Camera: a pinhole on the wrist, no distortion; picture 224 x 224 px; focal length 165.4 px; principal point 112.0 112.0 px. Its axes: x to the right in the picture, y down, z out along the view. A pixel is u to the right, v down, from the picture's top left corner.
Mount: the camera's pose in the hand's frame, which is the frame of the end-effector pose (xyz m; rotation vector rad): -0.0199 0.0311 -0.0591 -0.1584 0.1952 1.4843
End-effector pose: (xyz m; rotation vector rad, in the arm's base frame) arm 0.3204 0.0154 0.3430 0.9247 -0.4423 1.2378
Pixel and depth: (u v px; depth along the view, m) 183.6 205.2 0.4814
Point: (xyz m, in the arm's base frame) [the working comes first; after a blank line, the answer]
In the camera's frame: 0.2084 0.2713 0.4814

-0.0309 -0.4173 0.4941
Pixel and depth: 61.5 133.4 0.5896
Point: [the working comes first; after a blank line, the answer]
In the camera's frame: -0.1800 0.0763 0.5896

0.4001 -0.4822 0.5969
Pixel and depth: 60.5 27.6 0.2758
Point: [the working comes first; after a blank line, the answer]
In the camera's frame: -0.0859 -0.1407 0.2758

0.4015 -0.0906 0.5638
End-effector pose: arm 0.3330 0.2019 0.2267 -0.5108 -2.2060 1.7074
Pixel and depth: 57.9 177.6 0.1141
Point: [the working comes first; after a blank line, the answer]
In the camera's frame: -0.0373 0.0453 0.1141

0.3651 0.1256 0.1869
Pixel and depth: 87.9 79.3 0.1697
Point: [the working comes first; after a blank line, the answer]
In the camera's frame: -0.0247 -0.0336 0.1697

0.2720 0.1236 0.1586
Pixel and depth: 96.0 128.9 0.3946
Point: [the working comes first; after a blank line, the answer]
In the camera's frame: -0.0382 0.0403 0.3946

0.2365 -0.0892 0.0602
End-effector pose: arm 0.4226 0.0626 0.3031 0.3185 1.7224 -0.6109
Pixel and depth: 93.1 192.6 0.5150
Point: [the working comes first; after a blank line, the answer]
In the camera's frame: -0.0588 0.2510 0.5150

0.9185 -0.0736 0.4615
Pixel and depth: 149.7 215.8 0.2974
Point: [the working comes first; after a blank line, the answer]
In the camera's frame: 0.0678 0.1866 0.2974

0.7404 0.1100 0.4159
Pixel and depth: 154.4 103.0 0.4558
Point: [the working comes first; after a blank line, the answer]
In the camera's frame: 0.1168 -0.0248 0.4558

0.8362 0.0619 0.1695
